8 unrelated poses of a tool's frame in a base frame.
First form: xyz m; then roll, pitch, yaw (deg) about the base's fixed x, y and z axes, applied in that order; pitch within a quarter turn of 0, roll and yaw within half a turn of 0.
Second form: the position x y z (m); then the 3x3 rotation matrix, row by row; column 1 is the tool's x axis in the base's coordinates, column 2 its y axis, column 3 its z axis. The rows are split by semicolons. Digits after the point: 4 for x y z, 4 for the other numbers.
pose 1, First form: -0.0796 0.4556 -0.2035 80.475 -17.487 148.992
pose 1, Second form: -0.0796 0.4556 -0.2035; -0.8175 0.1688 0.5507; 0.4913 -0.2945 0.8197; 0.3005 0.9406 0.1578
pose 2, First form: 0.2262 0.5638 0.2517 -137.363 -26.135 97.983
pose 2, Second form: 0.2262 0.5638 0.2517; -0.1247 0.6871 -0.7158; 0.8891 0.3976 0.2268; 0.4405 -0.6081 -0.6604
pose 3, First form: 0.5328 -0.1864 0.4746 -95.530 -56.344 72.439
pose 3, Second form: 0.5328 -0.1864 0.4746; 0.1672 0.3419 -0.9248; 0.5284 0.7608 0.3768; 0.8324 -0.5516 -0.0534
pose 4, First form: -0.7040 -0.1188 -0.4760 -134.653 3.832 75.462
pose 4, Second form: -0.7040 -0.1188 -0.4760; 0.2505 0.6684 -0.7004; 0.9658 -0.2224 0.1331; -0.0668 -0.7098 -0.7012
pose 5, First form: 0.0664 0.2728 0.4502 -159.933 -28.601 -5.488
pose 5, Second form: 0.0664 0.2728 0.4502; 0.8740 0.0737 0.4804; -0.0840 -0.9507 0.2985; 0.4787 -0.3012 -0.8247
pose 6, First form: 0.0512 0.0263 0.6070 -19.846 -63.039 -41.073
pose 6, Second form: 0.0512 0.0263 0.6070; 0.3418 0.8461 -0.4090; -0.2979 0.5103 0.8068; 0.8913 -0.1539 0.4265
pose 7, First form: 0.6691 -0.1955 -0.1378 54.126 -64.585 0.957
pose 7, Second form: 0.6691 -0.1955 -0.1378; 0.4291 -0.7416 -0.5157; 0.0072 0.5737 -0.8190; 0.9032 0.3478 0.2515
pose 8, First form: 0.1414 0.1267 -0.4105 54.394 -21.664 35.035
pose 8, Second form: 0.1414 0.1267 -0.4105; 0.7610 -0.5800 0.2908; 0.5335 0.3044 -0.7891; 0.3692 0.7556 0.5411
